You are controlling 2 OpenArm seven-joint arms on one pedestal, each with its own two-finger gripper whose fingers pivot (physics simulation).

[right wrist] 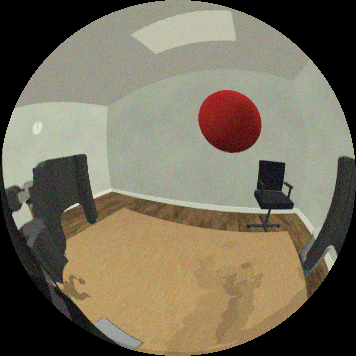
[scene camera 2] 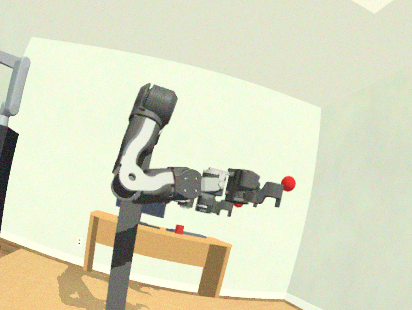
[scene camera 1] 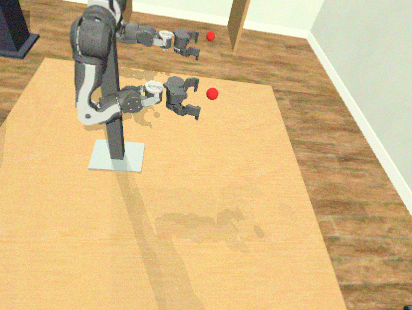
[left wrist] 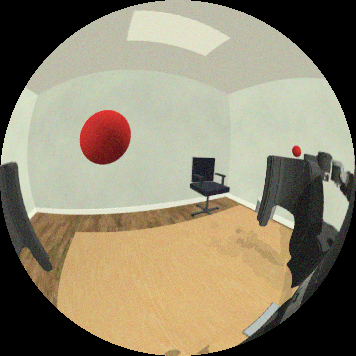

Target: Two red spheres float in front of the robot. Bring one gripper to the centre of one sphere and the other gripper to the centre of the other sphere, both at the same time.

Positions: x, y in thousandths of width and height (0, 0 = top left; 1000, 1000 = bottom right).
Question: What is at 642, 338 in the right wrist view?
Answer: A red sphere.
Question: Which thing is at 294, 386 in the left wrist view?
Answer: A red sphere.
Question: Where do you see a pale base plate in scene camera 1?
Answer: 244, 515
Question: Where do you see my right gripper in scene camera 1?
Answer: At 482, 318
